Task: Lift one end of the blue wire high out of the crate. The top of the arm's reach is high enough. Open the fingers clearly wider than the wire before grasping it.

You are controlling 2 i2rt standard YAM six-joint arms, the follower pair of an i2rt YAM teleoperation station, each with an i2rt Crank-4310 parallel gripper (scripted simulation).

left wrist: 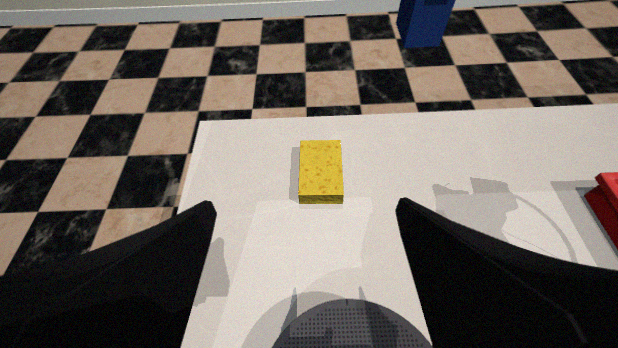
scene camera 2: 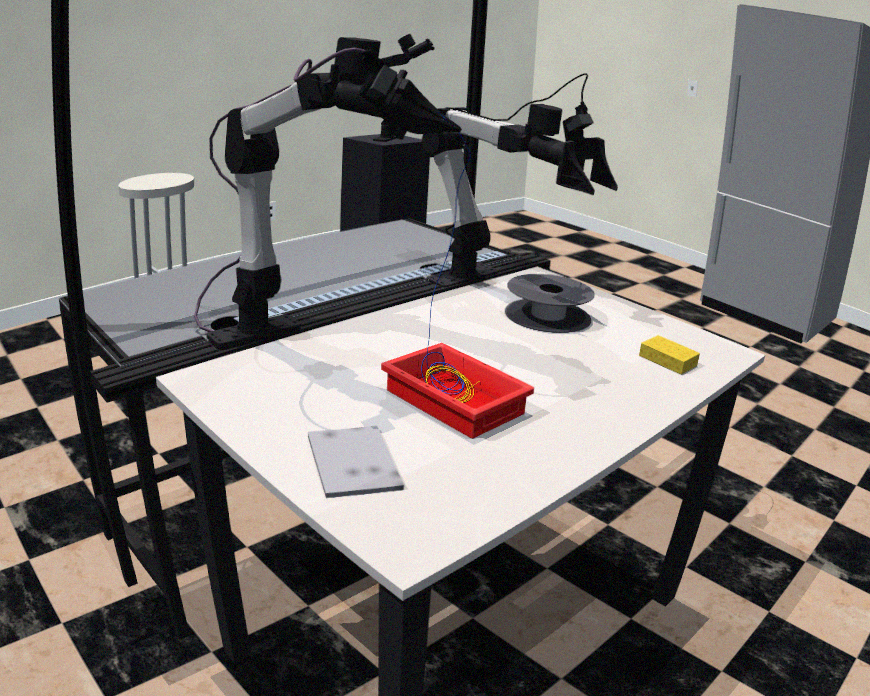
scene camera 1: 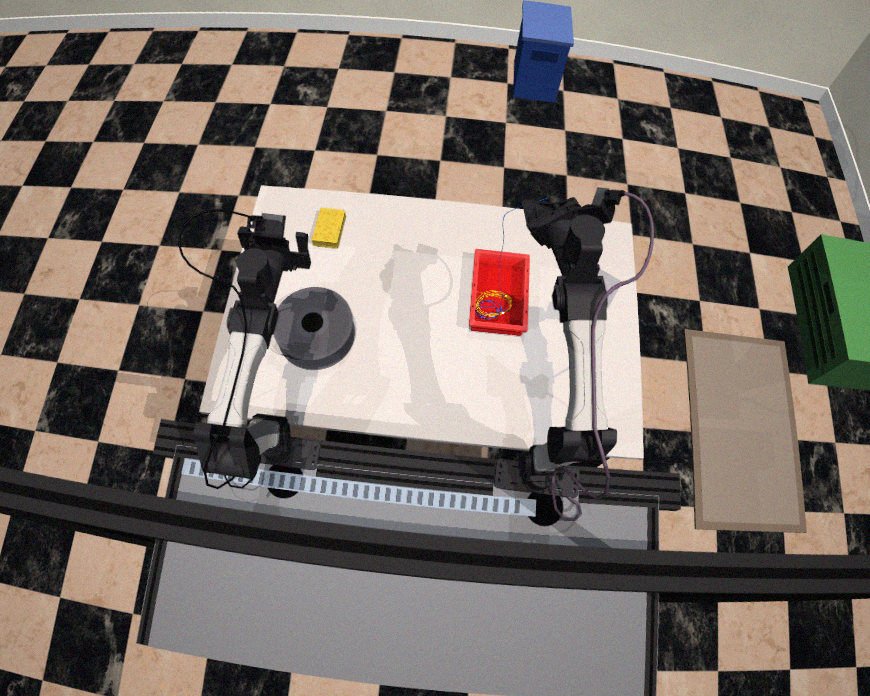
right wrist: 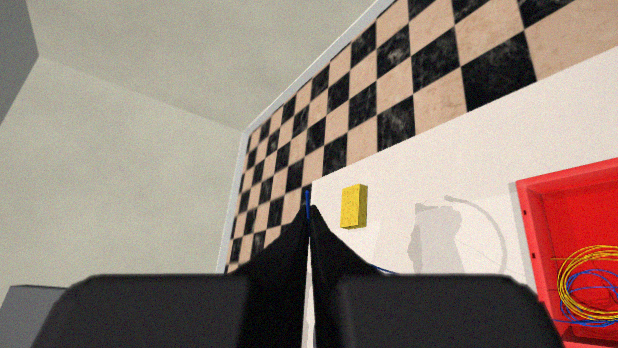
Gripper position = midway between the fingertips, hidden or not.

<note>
In view: my left gripper (scene camera 2: 605, 190), my right gripper (scene camera 2: 460, 129), a yellow sponge (scene camera 2: 680, 359) and a red crate (scene camera 2: 498, 398).
The yellow sponge is seen too in the left wrist view (left wrist: 320, 168), in scene camera 1 (scene camera 1: 327, 233) and in the right wrist view (right wrist: 354, 198). The red crate shows as well in scene camera 1 (scene camera 1: 514, 268) and in the right wrist view (right wrist: 562, 211). My left gripper shows as well in the left wrist view (left wrist: 305, 204) and in scene camera 1 (scene camera 1: 287, 232).
</note>
